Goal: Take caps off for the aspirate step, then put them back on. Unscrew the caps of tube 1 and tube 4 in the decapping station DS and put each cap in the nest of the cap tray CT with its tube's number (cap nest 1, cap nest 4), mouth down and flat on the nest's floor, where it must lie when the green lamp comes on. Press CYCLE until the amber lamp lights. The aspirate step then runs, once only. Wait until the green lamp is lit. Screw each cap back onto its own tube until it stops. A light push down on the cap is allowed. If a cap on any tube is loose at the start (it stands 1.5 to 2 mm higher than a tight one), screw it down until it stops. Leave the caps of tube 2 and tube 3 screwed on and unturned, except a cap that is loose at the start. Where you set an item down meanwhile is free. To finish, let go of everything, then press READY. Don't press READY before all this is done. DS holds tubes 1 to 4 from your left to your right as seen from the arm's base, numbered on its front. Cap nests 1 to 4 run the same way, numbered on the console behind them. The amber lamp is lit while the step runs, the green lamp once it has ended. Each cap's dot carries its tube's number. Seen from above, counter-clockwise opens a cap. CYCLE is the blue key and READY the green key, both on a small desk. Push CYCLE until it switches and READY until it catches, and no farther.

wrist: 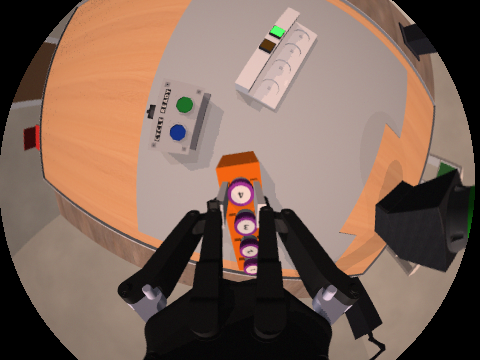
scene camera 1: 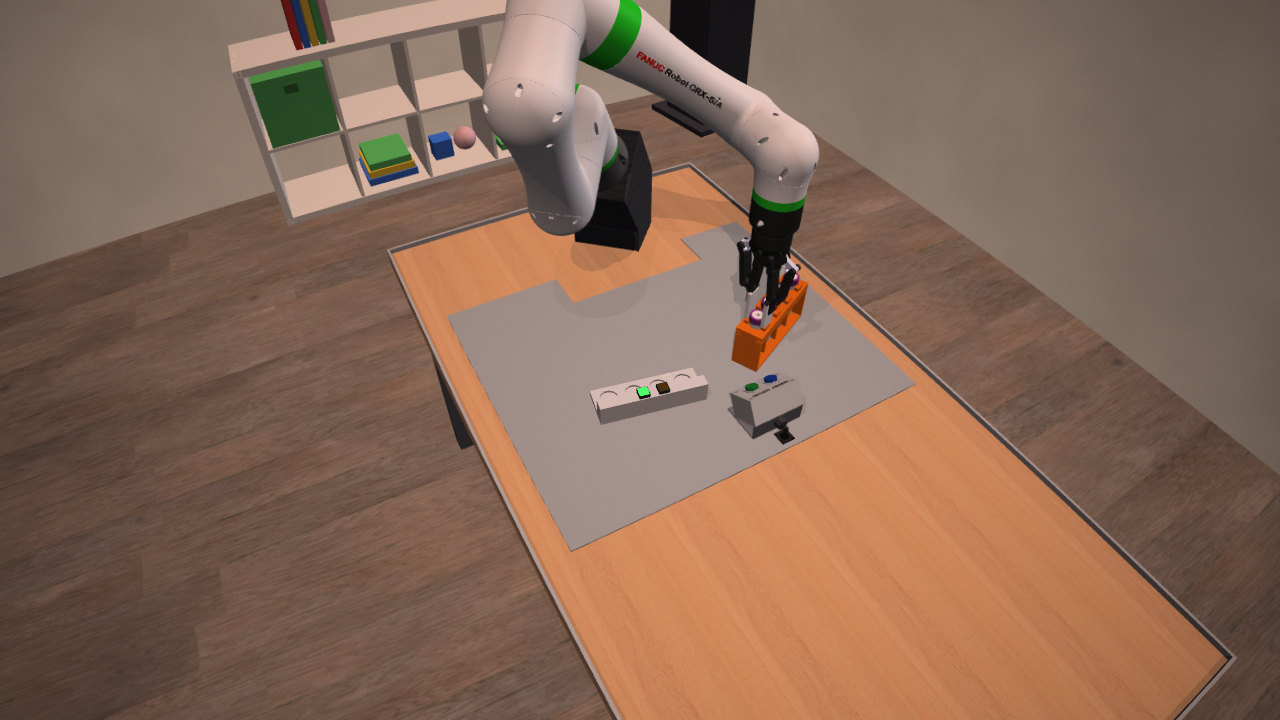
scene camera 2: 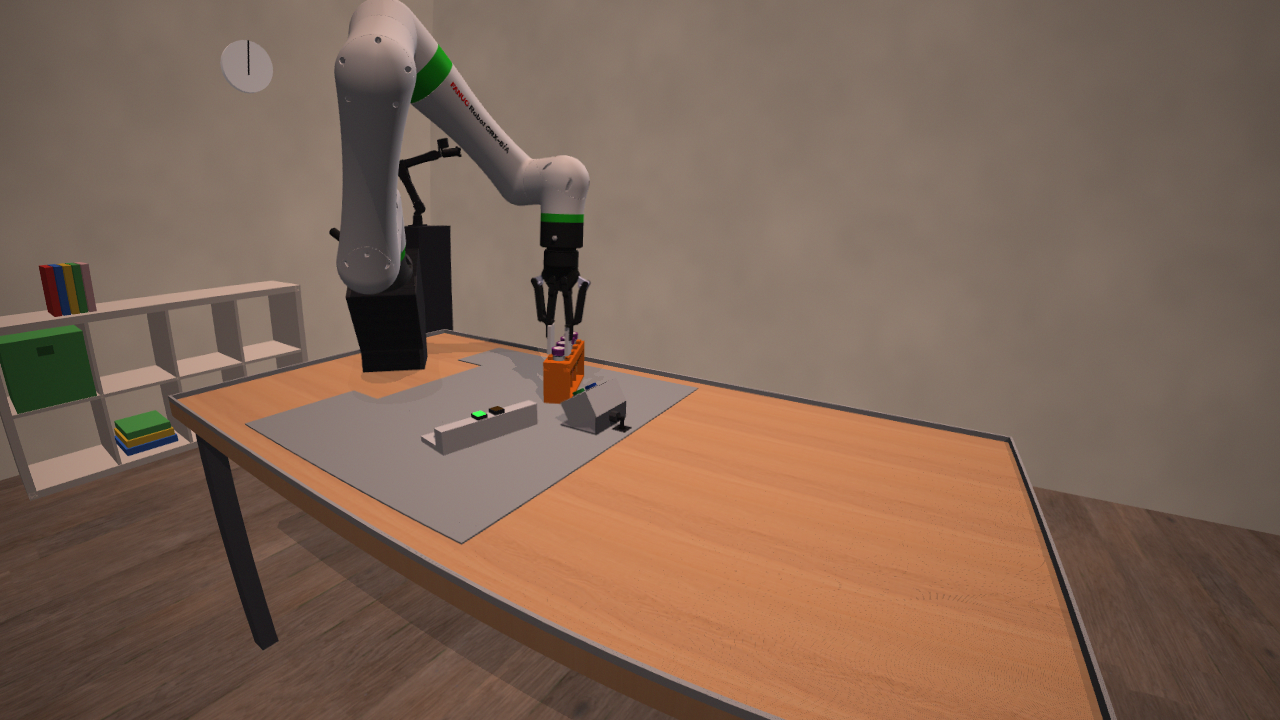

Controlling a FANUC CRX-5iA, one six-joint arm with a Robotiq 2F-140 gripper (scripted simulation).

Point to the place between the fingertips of the gripper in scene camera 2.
559,353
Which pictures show the gripper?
The wrist view, scene camera 1 and scene camera 2: all of them.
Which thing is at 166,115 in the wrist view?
A small grey desk.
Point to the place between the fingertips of the gripper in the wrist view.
240,190
